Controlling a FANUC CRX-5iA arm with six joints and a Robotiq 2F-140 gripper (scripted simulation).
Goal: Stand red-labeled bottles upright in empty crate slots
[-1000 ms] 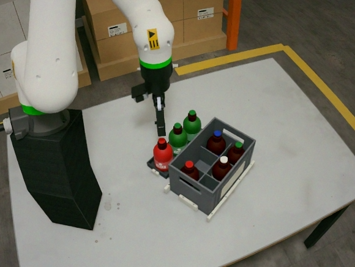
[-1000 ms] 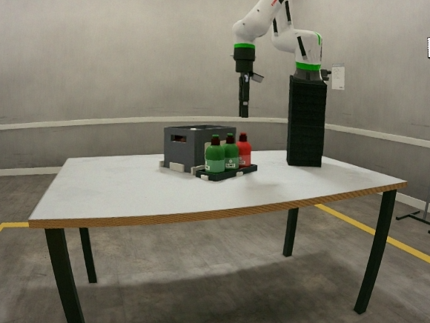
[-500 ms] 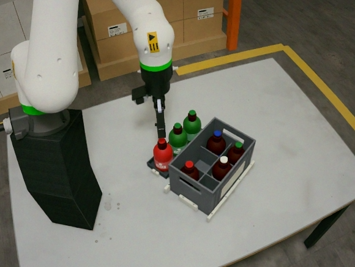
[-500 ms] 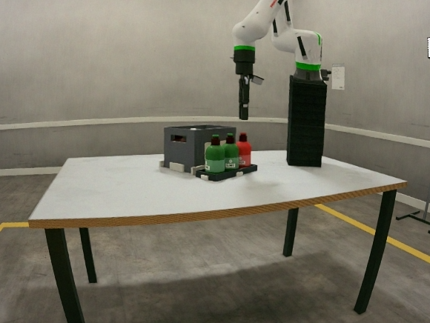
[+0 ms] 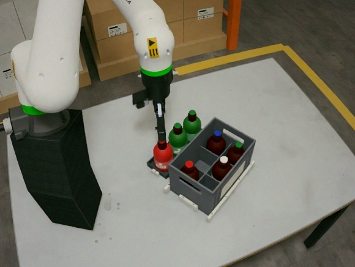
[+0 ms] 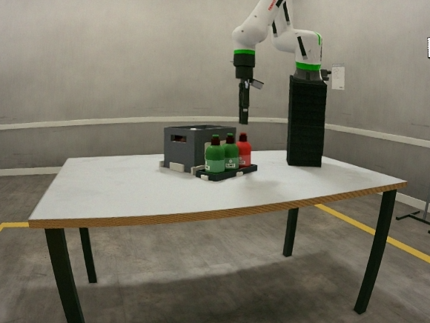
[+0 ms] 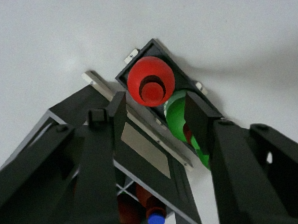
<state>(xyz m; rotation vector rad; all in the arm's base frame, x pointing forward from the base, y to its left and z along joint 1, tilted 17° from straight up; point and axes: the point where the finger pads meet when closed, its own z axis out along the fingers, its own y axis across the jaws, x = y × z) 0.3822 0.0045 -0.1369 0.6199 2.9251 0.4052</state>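
Now: hand 140 mm above the red-labeled bottle. From my hand the other things lie so: dark tray: 80 mm ahead, 30 mm to the left, 220 mm below; then grey crate: 130 mm ahead, 150 mm to the right, 140 mm below.
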